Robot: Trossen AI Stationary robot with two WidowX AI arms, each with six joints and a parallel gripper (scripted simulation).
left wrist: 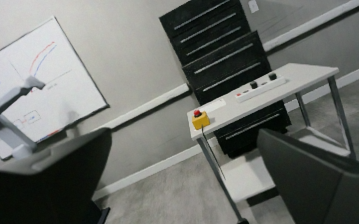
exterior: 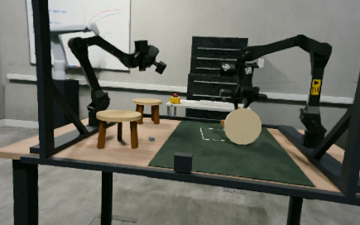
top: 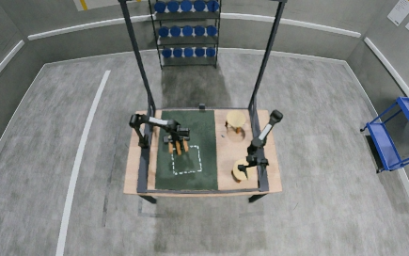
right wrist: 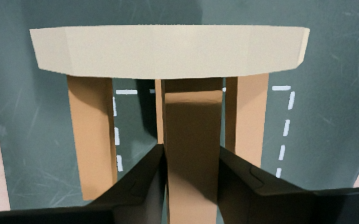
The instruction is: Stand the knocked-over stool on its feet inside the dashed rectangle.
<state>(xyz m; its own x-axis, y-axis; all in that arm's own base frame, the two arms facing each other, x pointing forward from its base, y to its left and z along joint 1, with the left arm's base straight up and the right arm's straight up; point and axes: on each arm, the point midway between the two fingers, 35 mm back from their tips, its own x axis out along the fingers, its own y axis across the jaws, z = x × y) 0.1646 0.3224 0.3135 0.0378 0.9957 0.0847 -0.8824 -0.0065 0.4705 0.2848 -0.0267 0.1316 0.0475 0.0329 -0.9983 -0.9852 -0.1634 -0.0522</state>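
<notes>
My right gripper is now 30 mm past the green mat, 60 mm to the right of it and 170 mm above it. Round my right hand: grey block: 120 mm behind, 350 mm to the left, 140 mm below.
</notes>
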